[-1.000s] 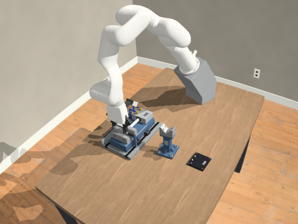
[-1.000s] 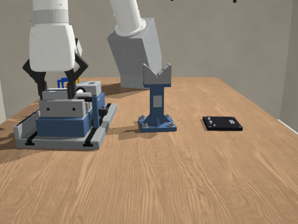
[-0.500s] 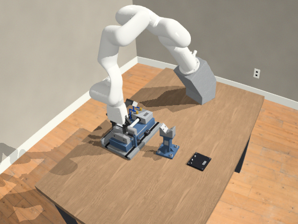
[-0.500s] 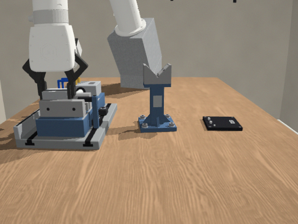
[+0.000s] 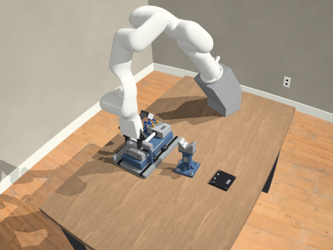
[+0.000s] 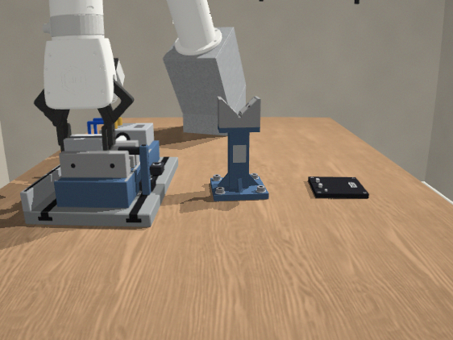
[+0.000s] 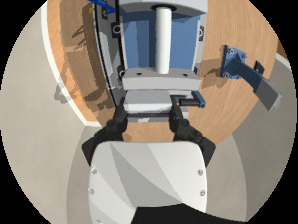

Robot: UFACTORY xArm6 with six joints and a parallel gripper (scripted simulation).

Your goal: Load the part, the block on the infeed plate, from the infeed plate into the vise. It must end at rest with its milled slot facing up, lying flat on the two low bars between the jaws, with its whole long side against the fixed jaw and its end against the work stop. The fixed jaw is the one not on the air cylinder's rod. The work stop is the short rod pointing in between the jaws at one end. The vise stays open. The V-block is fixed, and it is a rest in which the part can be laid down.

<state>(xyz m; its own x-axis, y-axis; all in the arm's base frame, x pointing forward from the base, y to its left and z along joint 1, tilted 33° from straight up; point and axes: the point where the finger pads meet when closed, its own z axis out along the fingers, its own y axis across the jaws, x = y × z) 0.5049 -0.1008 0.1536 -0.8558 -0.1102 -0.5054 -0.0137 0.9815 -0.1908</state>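
My gripper is now right at the part. The rest, counted from my hand: fixed jaw 30 mm ahead, 20 mm to the left, 30 mm below; black stop rod 70 mm to the left, 20 mm below; moving jaw 40 mm behind, 20 mm to the left, 30 mm below.
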